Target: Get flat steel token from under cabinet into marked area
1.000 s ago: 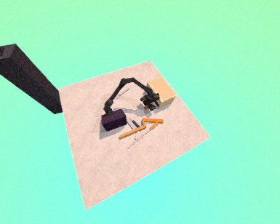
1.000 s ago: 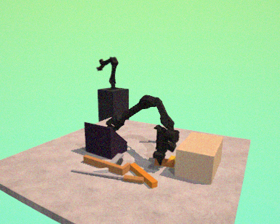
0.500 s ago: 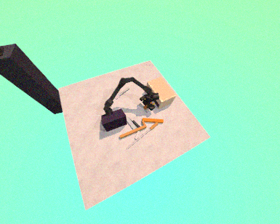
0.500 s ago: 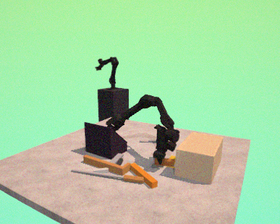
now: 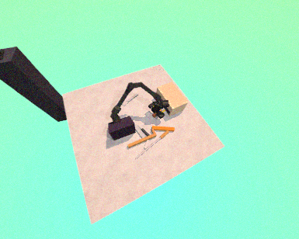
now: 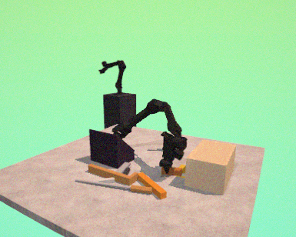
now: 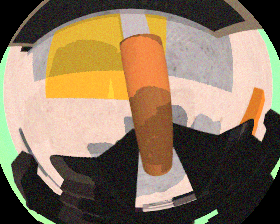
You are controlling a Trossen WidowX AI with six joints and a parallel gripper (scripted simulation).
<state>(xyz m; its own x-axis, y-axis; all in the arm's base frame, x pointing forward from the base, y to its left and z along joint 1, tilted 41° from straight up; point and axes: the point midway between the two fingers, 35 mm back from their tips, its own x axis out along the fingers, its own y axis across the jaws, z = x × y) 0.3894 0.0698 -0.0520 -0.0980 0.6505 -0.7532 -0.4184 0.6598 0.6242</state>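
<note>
Now: the dark-handled tool 180 mm behind my gripper tip and 130 mm to the right of it. From my gripper tip the other things lie so: orange bar 180 mm to the right, 20 mm ahead, 10 mm above.
</note>
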